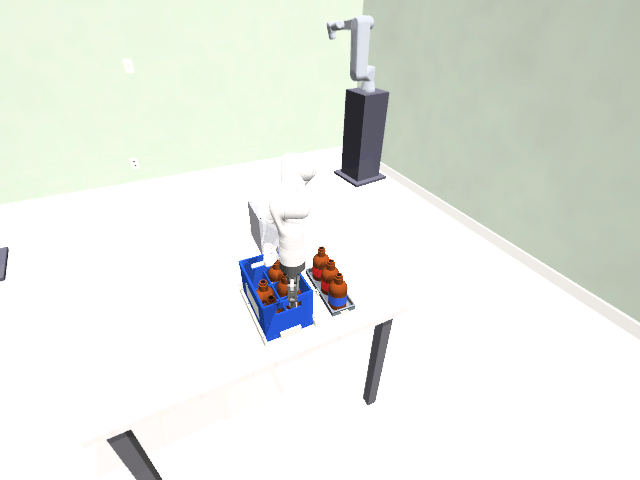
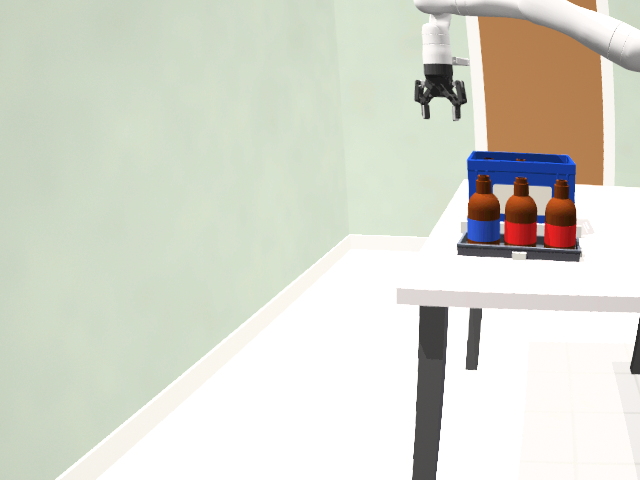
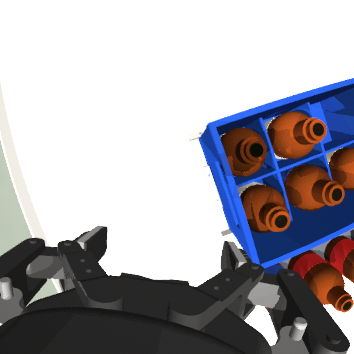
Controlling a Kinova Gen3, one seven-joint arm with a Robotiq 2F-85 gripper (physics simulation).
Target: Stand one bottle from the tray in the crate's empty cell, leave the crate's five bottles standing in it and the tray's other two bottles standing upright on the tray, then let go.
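Where they show: gripper, between the fingertips: [image 1: 294,295] [image 2: 441,120] [image 3: 163,246]; arm's base, origin of its link: [image 1: 265,217].
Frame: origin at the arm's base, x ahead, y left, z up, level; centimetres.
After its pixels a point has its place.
The blue crate [image 1: 286,322] @[x 53.3, y -18.5, z -9.4 cm] [image 2: 522,166] @[x 40.9, y -6.5, z 0.5 cm] [image 3: 280,103] @[x 43.8, y -25.0, z 1.6 cm] holds five brown bottles. Its empty cell [image 3: 340,117] @[x 26.6, y -18.6, z -10.4 cm] is in the row away from the tray, at the end farthest from my gripper. The dark tray [image 1: 349,305] @[x 54.5, y 9.4, z -15.7 cm] [image 2: 485,252] @[x 50.9, y 11.2, z -14.9 cm] stands beside the crate with three upright bottles in a row: a blue-labelled one [image 1: 338,294] @[x 54.2, y 3.5, z -6.5 cm] [image 2: 483,217] @[x 51.4, y 9.4, z -8.0 cm] at the near end, a red-labelled one [image 1: 329,279] @[x 45.7, y 5.3, z -6.3 cm] [image 2: 520,217] @[x 43.4, y 11.3, z -7.5 cm] [image 3: 325,280] @[x 43.4, y 4.8, z -4.6 cm] in the middle, another red-labelled one [image 1: 320,266] @[x 36.6, y 7.1, z -7.0 cm] [image 2: 560,217] @[x 34.6, y 12.8, z -7.0 cm] at the far end. My gripper [image 1: 292,303] @[x 60.6, y -18.9, z 10.3 cm] [image 2: 440,118] @[x 60.6, y -18.9, z 10.3 cm] [image 3: 163,246] @[x 60.6, y -18.9, z 10.3 cm] is open and empty, pointing down, high above and off the crate's end.
The white table [image 2: 516,300] @[x 45.8, y 31.7, z -17.3 cm] carries crate and tray; its edge lies near the blue-labelled bottle's end. The crate's walls and dividers rise around its bottles. A second arm [image 1: 360,49] on a dark pedestal [image 1: 361,134] stands far behind. A brown door [image 2: 540,103] is in the background.
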